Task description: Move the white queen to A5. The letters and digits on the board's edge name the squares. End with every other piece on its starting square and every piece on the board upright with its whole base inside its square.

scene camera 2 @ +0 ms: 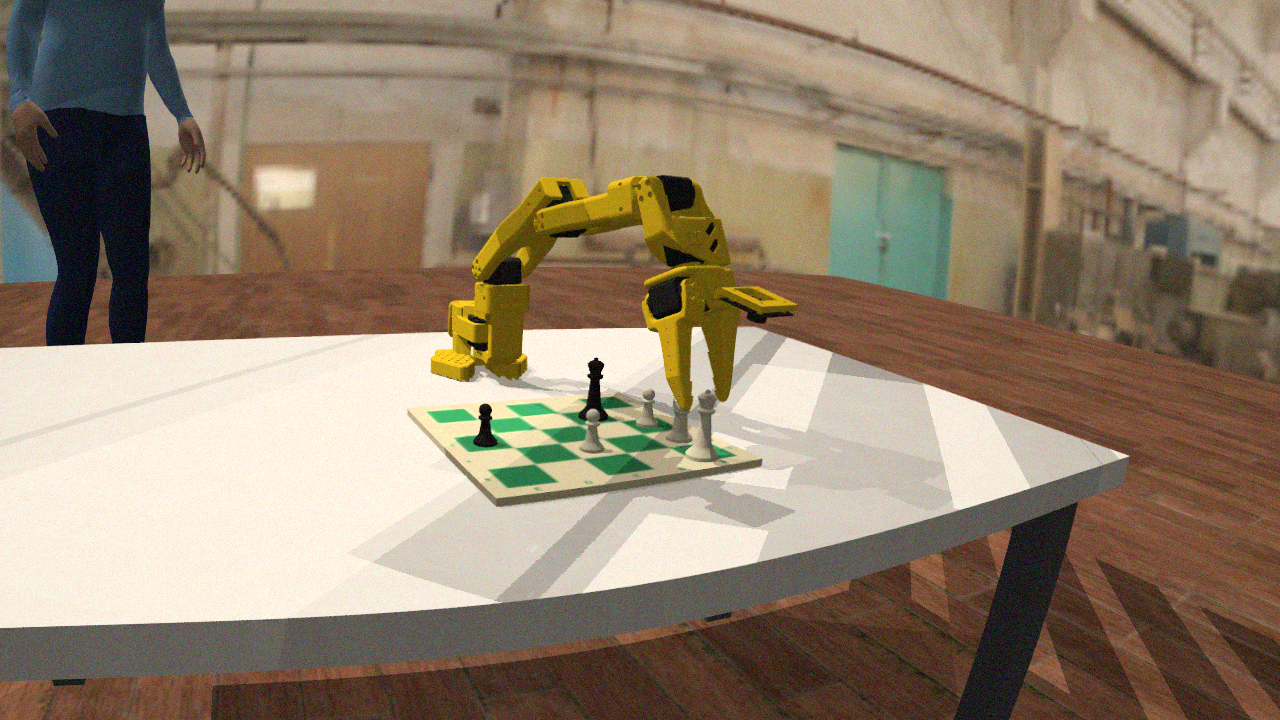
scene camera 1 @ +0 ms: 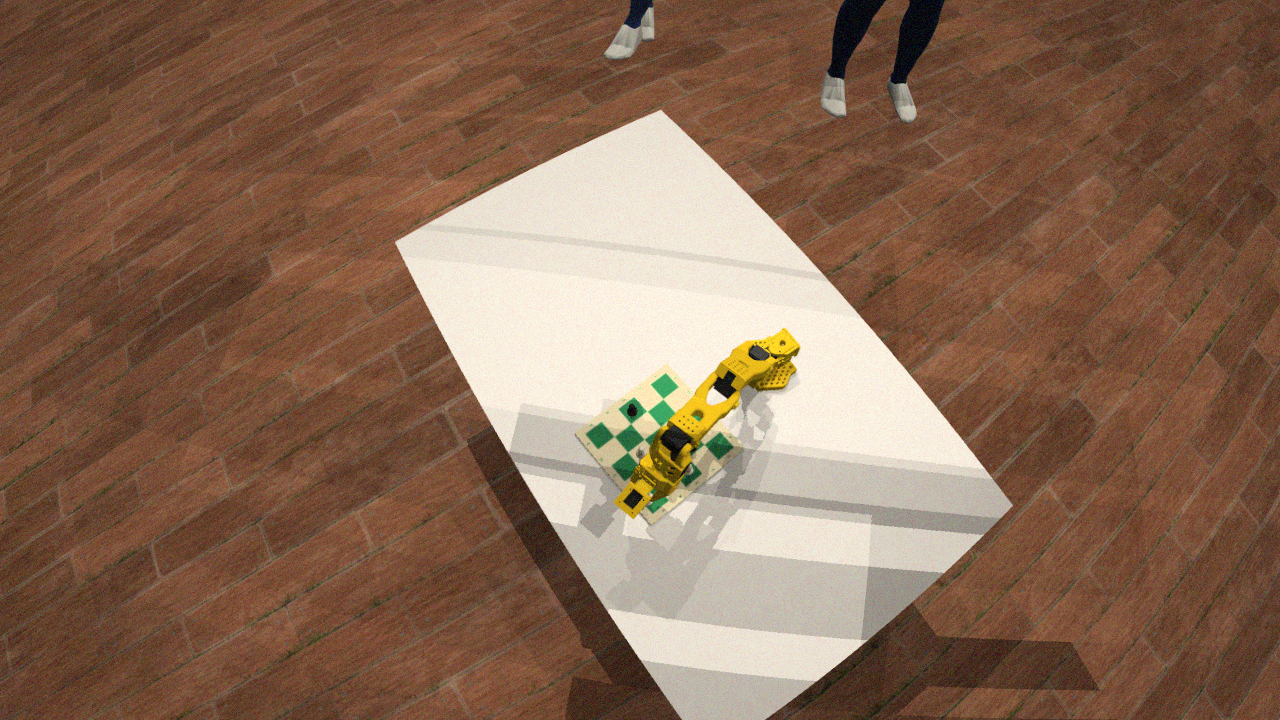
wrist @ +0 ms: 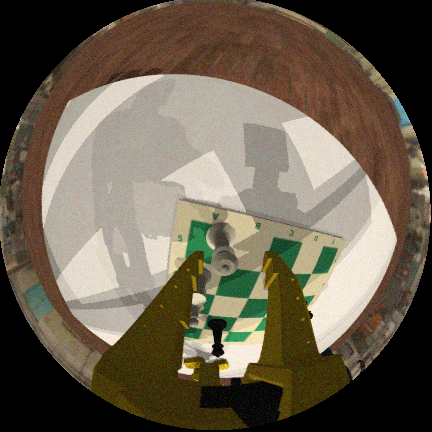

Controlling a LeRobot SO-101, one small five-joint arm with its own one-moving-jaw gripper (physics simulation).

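Frame: origin at the arm's base, x ahead, y left, z up, level; millimetres.
Where they show: hand, tool point: (scene camera 2: 720, 395) (wrist: 202, 259); arm's base, link origin: (scene camera 2: 483, 375) (wrist: 208, 359).
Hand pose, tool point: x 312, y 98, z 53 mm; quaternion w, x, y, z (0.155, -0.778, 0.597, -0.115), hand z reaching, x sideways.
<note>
Things, the pixels of their top centre, and the offset from my tool point.
- white queen, top centre: (wrist: 225, 270) (scene camera 2: 708, 389) dz +6, dx +1, dy -11 mm
- white rook, top centre: (scene camera 2: 682, 399) (wrist: 196, 298) dz -14, dx -45, dy -7 mm
- tall black piece, top centre: (scene camera 2: 596, 357) (wrist: 217, 357) dz +6, dx -119, dy -50 mm
- black pawn, top centre: (scene camera 2: 485, 403) (scene camera 1: 631, 405) dz -16, dx -68, dy -162 mm
The white queen (scene camera 2: 704, 438) (wrist: 220, 235) stands upright at green A5. Its base sits toward the B5 side and the lettered edge. It covers those lines, so I cannot tell if the whole base is inside the square. My gripper (scene camera 2: 704, 402) (wrist: 234, 255) is open, with a V-shaped gap. Its jaws point down at about the height of the queen's head. The head shows in the gap in the wrist view, nearer the left jaw, and is not gripped. The arm hides the queen in scene camera 1.
On the board (scene camera 1: 586, 435) (scene camera 2: 498, 497) (wrist: 173, 250), a white rook (scene camera 2: 677, 428) stands beside the queen. A white pawn (scene camera 2: 648, 410), another white pawn (scene camera 2: 591, 433), a tall black piece (scene camera 2: 594, 394) (wrist: 217, 331) and a black pawn (scene camera 1: 631, 410) (scene camera 2: 484, 428) stand upright.
</note>
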